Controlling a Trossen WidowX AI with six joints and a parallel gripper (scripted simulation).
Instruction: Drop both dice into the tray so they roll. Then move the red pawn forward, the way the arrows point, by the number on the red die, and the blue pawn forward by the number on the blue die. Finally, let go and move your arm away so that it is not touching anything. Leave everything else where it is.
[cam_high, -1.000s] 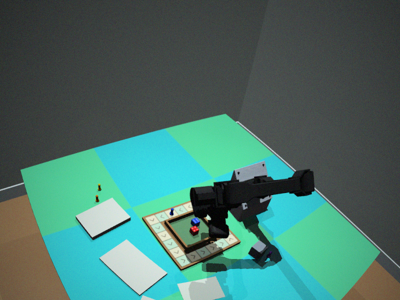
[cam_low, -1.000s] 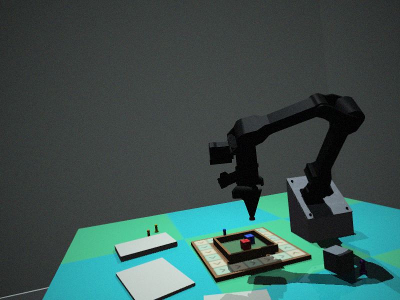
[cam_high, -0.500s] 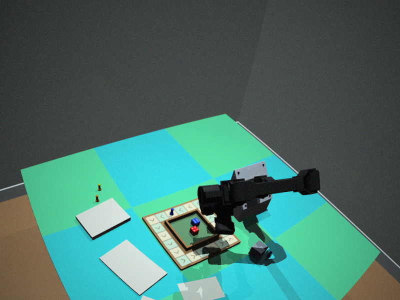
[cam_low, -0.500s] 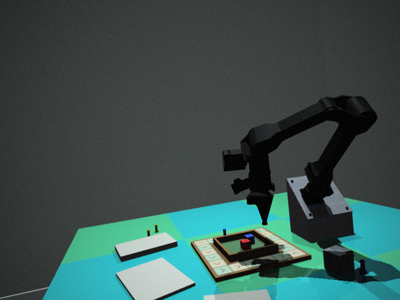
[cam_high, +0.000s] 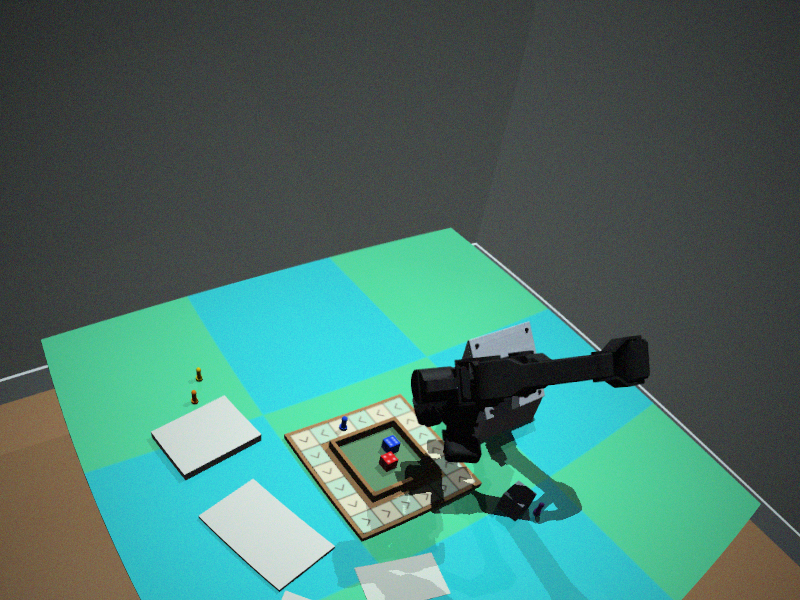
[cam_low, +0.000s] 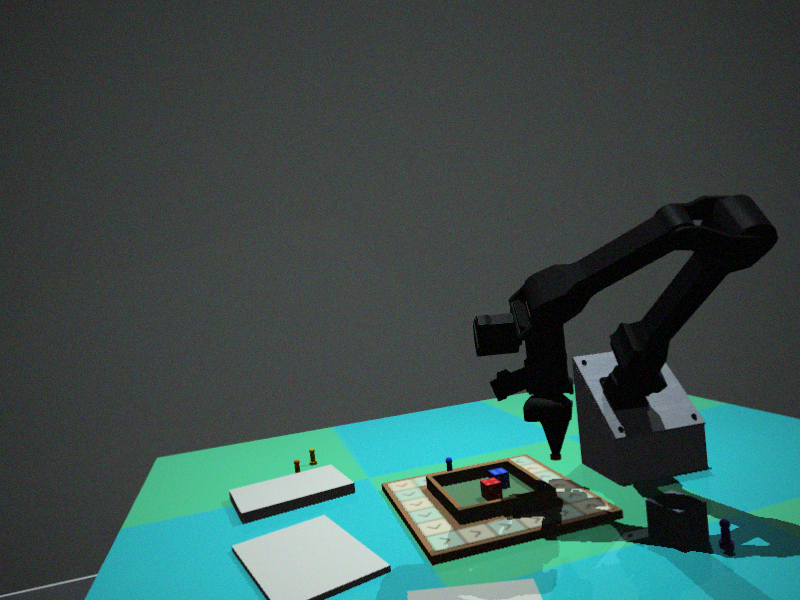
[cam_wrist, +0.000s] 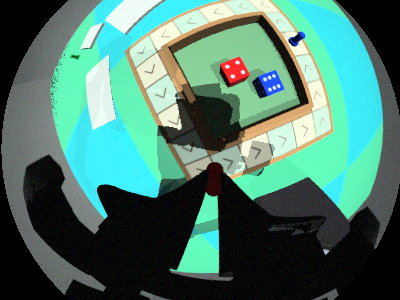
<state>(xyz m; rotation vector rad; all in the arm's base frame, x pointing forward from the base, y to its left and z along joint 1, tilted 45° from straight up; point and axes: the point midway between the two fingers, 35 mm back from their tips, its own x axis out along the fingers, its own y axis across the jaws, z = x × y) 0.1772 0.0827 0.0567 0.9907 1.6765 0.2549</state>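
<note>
Now: the blue pawn 120 mm ahead of my gripper tip, 180 mm to the right of it and 60 mm below it. Round my gripper tip: purple pawn 130 mm behind, 180 mm to the left, 70 mm below; then grey cube 90 mm behind, 140 mm to the left, 60 mm below; then red pawn 10 mm above.
</note>
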